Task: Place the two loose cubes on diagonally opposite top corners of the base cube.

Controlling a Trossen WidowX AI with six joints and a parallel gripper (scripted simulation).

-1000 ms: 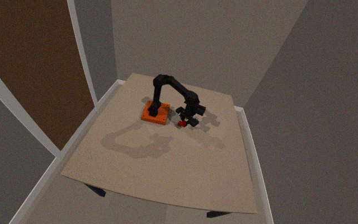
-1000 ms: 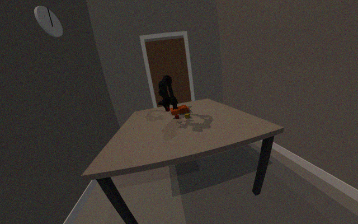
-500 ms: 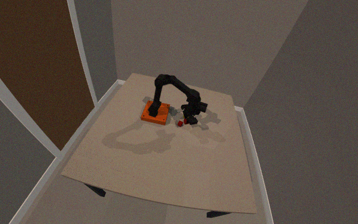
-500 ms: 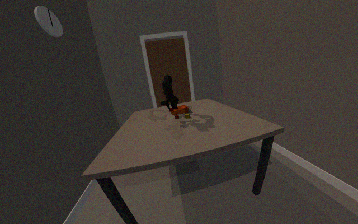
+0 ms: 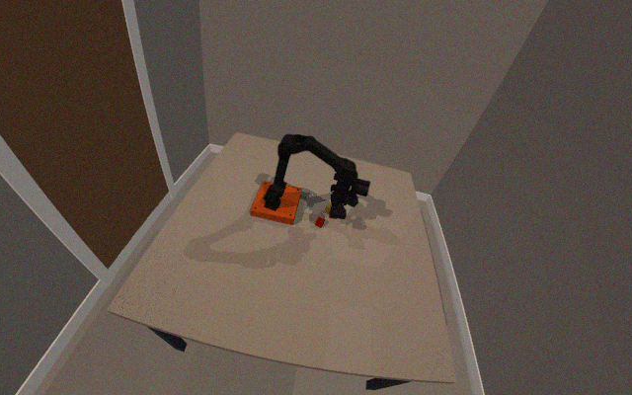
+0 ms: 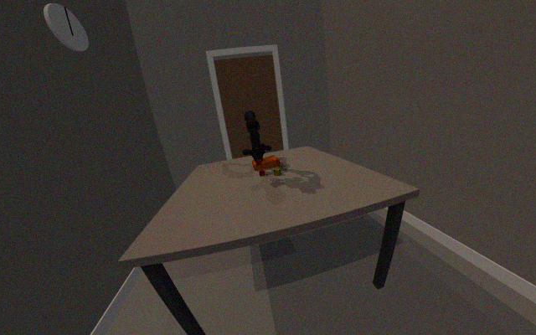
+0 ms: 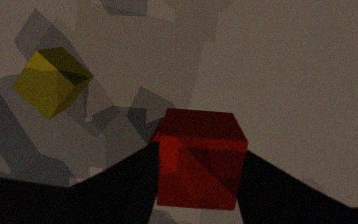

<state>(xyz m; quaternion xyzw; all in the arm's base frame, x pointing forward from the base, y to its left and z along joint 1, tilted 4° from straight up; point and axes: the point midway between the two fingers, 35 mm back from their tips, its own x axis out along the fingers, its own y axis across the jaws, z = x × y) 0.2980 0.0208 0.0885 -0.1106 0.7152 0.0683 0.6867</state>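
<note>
My gripper tip is now 2 cm past the yellow base cube, 12 cm to the right of it and 9 cm above it. Round my gripper tip: red cube right at my gripper tip.
</note>
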